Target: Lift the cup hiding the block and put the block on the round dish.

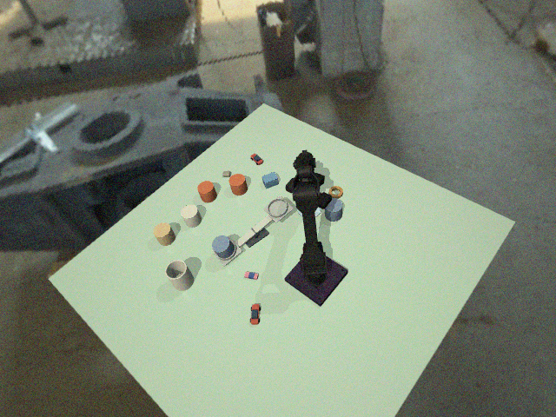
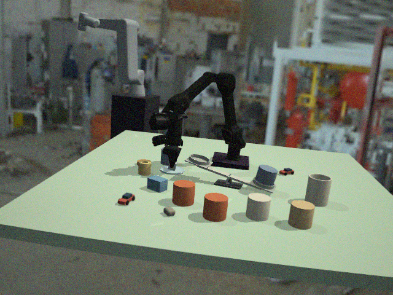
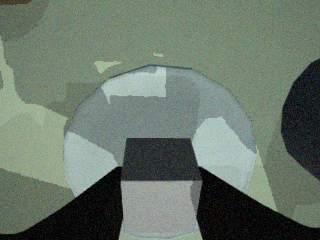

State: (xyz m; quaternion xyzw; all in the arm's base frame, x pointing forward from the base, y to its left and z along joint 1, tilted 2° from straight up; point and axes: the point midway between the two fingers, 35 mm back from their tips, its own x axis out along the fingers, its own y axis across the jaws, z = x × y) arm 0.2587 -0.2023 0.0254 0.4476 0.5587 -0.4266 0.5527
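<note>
The grey block lies right at my gripper tip. Also, from my gripper tip: round dish (20 mm below); then pebble (400 mm ahead, 140 mm to the left, 10 mm below); then blue box (220 mm ahead, 30 mm to the left).
</note>
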